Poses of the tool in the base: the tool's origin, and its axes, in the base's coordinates. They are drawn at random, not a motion.
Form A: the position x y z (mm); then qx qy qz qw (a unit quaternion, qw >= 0).
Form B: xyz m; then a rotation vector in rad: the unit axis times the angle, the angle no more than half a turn. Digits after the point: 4 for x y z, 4 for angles.
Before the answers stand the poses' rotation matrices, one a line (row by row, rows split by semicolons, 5 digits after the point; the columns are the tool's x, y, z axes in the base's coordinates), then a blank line. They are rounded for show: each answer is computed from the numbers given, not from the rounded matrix.
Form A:
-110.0, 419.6, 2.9, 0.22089, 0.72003, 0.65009, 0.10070
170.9, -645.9, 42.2, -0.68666, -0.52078, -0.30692, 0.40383
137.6, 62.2, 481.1, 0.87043, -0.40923, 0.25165, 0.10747
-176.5, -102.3, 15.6, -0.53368, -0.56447, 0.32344, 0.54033
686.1, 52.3, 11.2, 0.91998, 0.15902, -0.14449, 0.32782
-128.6, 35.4, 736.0, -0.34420, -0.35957, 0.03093, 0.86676
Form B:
-0.88213 0.18717 0.43221; 0.44903 0.05717 0.89169; 0.14218 0.98066 -0.13448
0.26917 0.96309 0.00089; 0.46731 -0.13141 0.87427; 0.84212 -0.23491 -0.48544
0.53840 -0.76651 0.35013; -0.65833 -0.64196 -0.39306; 0.52605 -0.01888 -0.85024
0.15353 0.25296 -0.95522; 0.95201 0.22115 0.21158; 0.26477 -0.94186 -0.20687
0.90767 0.38733 -0.16160; 0.19786 -0.73449 -0.64913; -0.37012 0.55723 -0.74331
0.73950 0.19391 -0.64462; 0.30115 0.76114 0.57444; 0.60203 -0.61892 0.50447

-0.1100, 0.4196, 0.0029, 0.6527, 2.1276, 1.9209
0.1709, -0.6459, 0.0422, -1.7340, -1.3151, -0.7751
0.1376, 0.0622, 0.4811, 2.5619, -1.2045, 0.7407
-0.1765, -0.1023, 0.0156, -1.2684, -1.3416, 0.7687
0.6861, 0.0523, 0.0112, 2.4088, 0.4164, -0.3783
-0.1286, 0.0354, 0.7360, -0.7207, -0.7529, 0.0648

